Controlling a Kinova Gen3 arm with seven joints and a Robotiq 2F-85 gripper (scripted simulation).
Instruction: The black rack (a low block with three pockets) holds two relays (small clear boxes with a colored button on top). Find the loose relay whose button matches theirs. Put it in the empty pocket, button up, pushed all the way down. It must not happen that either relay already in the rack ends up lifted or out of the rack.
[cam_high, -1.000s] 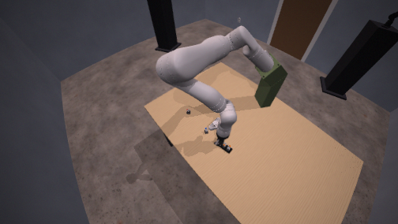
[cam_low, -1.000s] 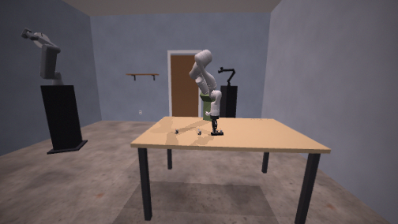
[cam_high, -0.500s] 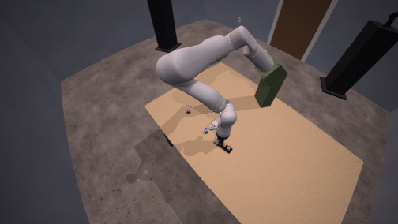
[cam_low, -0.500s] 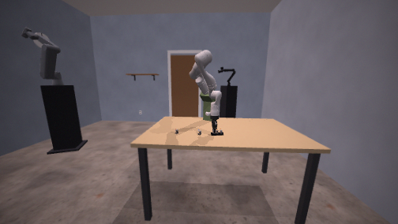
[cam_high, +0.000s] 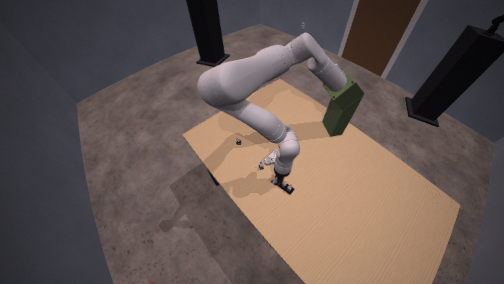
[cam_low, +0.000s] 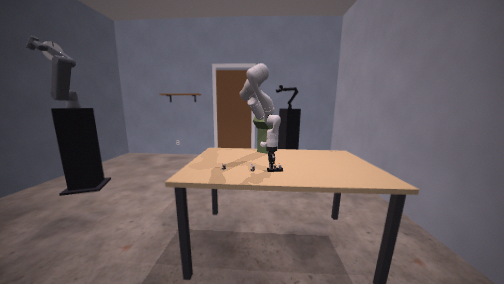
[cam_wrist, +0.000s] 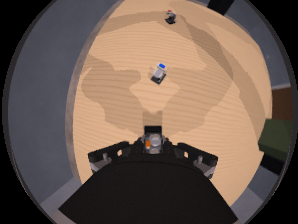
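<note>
Right now the rack is 10 mm ahead of my hand, 30 mm to the left of it and 30 mm below it.
</note>
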